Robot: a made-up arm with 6 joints. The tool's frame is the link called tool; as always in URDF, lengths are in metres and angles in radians. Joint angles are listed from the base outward.
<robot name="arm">
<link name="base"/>
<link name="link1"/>
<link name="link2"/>
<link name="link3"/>
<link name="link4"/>
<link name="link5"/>
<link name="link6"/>
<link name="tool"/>
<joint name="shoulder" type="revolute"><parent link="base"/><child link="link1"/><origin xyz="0.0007 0.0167 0.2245" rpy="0 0 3.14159"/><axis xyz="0 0 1"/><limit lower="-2.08" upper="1.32"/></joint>
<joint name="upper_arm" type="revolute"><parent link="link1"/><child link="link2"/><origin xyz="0.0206 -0.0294 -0.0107" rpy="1.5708 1.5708 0"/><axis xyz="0 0 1"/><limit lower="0.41" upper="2.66"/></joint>
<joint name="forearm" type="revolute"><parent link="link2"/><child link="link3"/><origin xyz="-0.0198 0.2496 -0.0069" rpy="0 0 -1.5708"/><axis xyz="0 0 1"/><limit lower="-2.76" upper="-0.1"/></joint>
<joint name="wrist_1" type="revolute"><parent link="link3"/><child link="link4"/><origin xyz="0.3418 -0.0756 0.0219" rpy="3.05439 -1.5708 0"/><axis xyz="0 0 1"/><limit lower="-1.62" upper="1.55"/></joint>
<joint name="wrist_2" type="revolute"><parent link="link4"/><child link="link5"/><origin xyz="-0.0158 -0.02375 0.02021" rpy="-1.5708 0 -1.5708"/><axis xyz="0 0 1"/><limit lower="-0.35" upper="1.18"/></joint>
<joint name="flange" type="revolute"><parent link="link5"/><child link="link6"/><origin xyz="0.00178 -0.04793 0.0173" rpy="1.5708 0 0"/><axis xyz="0 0 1"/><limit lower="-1.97" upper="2.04"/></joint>
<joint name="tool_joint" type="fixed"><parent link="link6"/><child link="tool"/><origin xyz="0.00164 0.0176 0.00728" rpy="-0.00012 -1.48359 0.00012"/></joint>
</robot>
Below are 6 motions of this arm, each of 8 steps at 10 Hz.
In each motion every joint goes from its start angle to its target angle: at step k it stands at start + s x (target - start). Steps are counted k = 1, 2, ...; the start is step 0. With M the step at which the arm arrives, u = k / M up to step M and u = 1 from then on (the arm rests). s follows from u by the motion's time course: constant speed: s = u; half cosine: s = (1 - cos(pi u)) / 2; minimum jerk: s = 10 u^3 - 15 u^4 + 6 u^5.
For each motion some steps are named. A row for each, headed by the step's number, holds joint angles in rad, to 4 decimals.
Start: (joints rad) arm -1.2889 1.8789 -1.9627 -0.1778 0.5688 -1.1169
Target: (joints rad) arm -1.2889 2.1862 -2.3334 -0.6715 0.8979 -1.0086
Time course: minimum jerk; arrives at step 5
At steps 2, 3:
2: -1.2889 1.9764 -2.0804 -0.3345 0.6733 -1.0825
3: -1.2889 2.0887 -2.2157 -0.5148 0.7934 -1.0430

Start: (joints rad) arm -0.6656 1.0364 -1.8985 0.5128 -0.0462 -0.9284
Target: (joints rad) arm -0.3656 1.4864 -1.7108 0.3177 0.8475 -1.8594
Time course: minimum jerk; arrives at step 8
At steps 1, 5, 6, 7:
1: -0.6608 1.0436 -1.8955 0.5097 -0.0319 -0.9433
5: -0.4482 1.3626 -1.7625 0.3714 0.6015 -1.6032
6: -0.3967 1.4398 -1.7302 0.3379 0.7550 -1.7630
7: -0.3704 1.4792 -1.7138 0.3208 0.8332 -1.8445

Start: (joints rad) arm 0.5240 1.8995 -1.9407 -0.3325 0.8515 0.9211
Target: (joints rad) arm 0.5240 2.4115 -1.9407 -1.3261 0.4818 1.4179
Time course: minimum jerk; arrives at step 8
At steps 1, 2, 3, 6, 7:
1: 0.5240 1.9077 -1.9407 -0.3484 0.8456 0.9291
2: 0.5240 1.9525 -1.9407 -0.4354 0.8132 0.9725
3: 0.5240 2.0404 -1.9407 -0.6059 0.7498 1.0578
6: 0.5240 2.3585 -1.9407 -1.2232 0.5201 1.3665
7: 0.5240 2.4033 -1.9407 -1.3102 0.4877 1.4099

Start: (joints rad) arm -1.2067 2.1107 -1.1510 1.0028 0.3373 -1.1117
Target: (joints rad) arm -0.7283 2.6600 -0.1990 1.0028 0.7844 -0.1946
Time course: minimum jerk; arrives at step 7
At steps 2, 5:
2: -1.1375 2.1902 -1.0132 1.0028 0.4020 -0.9790
5: -0.7975 2.5805 -0.3368 1.0028 0.7197 -0.3273

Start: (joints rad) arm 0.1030 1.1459 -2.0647 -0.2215 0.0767 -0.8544
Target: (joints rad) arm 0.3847 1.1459 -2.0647 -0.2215 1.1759 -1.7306
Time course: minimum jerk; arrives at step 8
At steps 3, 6, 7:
3: 0.1805 1.1459 -2.0647 -0.2215 0.3792 -1.0955
6: 0.3555 1.1459 -2.0647 -0.2215 1.0621 -1.6399
7: 0.3802 1.1459 -2.0647 -0.2215 1.1583 -1.7165

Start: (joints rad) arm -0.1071 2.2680 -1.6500 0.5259 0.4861 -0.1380
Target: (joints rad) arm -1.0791 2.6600 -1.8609 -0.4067 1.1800 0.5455
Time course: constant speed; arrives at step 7
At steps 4, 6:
4: -0.6625 2.4920 -1.7705 -0.0070 0.8826 0.2526
6: -0.9402 2.6040 -1.8308 -0.2735 1.0809 0.4479

